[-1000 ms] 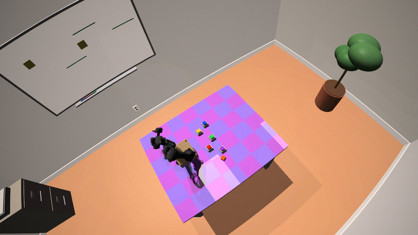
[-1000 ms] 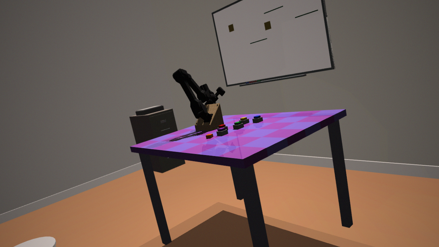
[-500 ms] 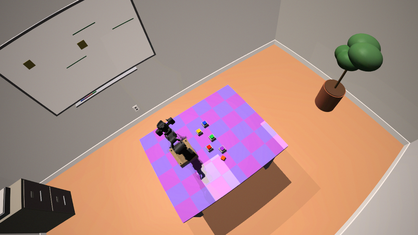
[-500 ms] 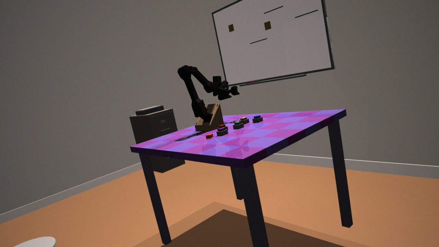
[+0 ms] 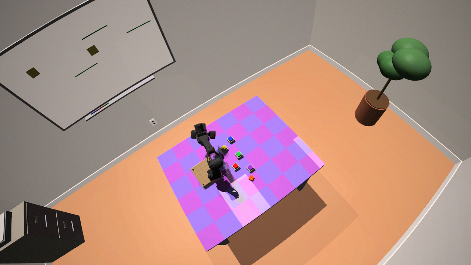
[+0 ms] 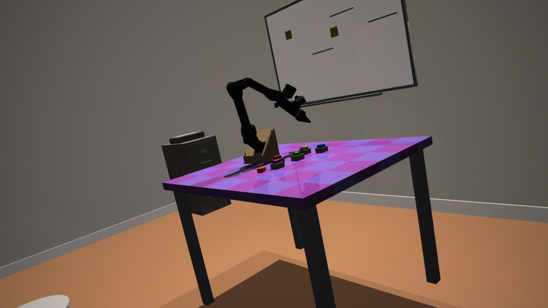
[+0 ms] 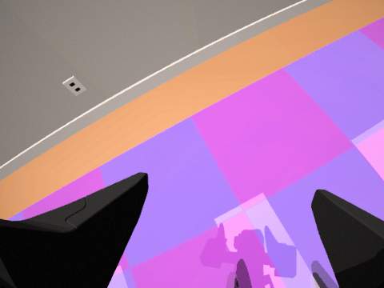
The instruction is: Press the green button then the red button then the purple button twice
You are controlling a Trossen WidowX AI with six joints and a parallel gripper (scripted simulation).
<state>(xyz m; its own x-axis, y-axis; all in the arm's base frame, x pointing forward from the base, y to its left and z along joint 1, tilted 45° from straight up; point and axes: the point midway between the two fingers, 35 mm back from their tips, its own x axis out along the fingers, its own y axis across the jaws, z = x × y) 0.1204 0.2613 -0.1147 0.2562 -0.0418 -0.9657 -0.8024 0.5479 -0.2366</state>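
Now: gripper tip 13 cm short of the green button, 27 cm to the left of it and 13 cm above it. From my gripper tip the other things lie so: blue button (16 cm ahead, 11 cm to the right, 13 cm below); then red button (5 cm ahead, 34 cm to the right, 13 cm below); then yellow button (7 cm ahead, 15 cm to the right, 13 cm below).
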